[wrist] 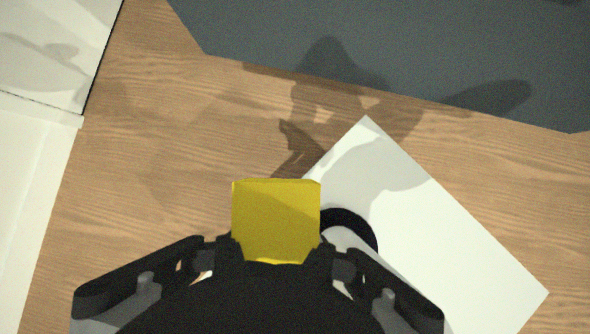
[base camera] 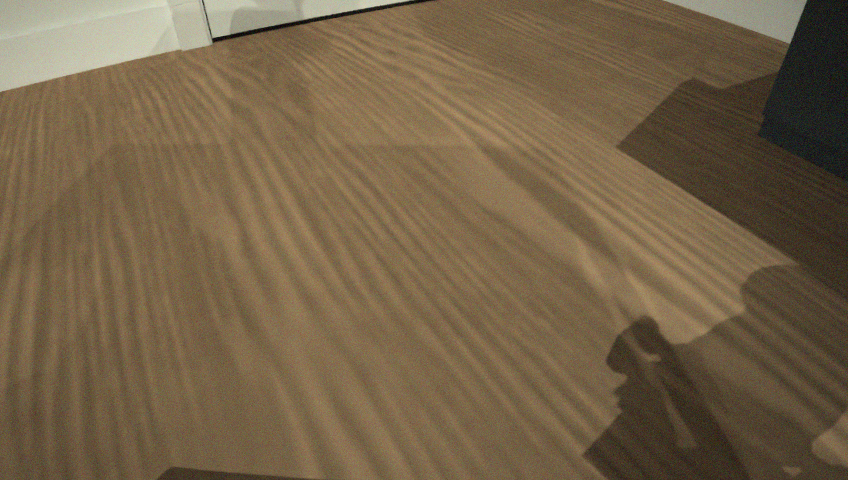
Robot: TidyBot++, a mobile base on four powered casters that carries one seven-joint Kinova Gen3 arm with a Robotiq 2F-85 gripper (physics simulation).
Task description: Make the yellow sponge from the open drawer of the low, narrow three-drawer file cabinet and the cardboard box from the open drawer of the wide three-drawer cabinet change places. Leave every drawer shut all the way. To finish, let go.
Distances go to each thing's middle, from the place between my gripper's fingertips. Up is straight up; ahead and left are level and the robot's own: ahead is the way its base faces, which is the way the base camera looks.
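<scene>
My hand: 20 mm lower than the yellow sponge (wrist: 277, 221).
</scene>
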